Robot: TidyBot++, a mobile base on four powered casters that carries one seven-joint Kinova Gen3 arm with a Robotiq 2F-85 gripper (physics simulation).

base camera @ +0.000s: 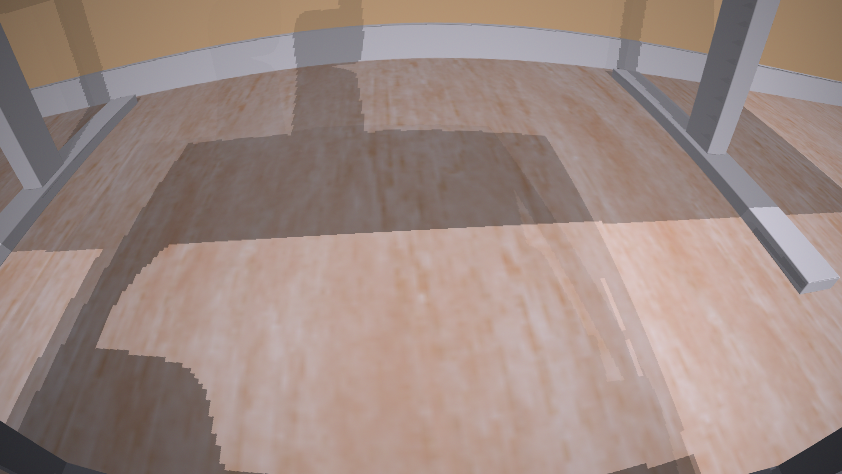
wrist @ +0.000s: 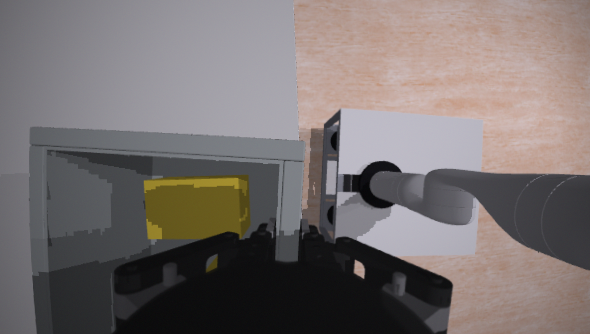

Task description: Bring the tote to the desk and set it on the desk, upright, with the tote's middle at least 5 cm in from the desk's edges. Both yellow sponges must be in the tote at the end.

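Places are measured from the arm's base along level axes (x ahead, y left, z up), in metres.
Pixels of known places: gripper, fingertip midpoint: (wrist: 288,230); arm's base, link origin: (wrist: 382,184).
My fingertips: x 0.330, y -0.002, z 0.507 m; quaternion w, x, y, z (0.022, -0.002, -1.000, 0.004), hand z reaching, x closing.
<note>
Ahead of a thing's pixels: the offset from my fingertips to its middle. Level surfaces: height alone.
My gripper (wrist: 288,230) is shut on the right wall of the grey tote @[0.091 m ahead, 0.078 m left, 0.037 m down] (wrist: 165,136), which looks upright. The tote is over the pale grey desk top @[0.183 m down] (wrist: 150,60) in the wrist view, its right wall close to the line of the desk's edge; whether it touches the desk I cannot tell. One yellow sponge @[0.096 m ahead, 0.003 m right, 0.070 m down] (wrist: 195,211) lies inside the tote. A small bit of yellow shows through a gap in the left finger's linkage; it may be the second sponge, mostly hidden by the gripper. The near part of the tote is hidden too.
In the wrist view, my white base (wrist: 410,137) with the arm (wrist: 500,200) stands right of the desk's edge, over wooden floor. In the base camera, desk legs (base camera: 733,76) (base camera: 20,135) with long feet stand at both sides, before a wall with a white baseboard (base camera: 441,41).
</note>
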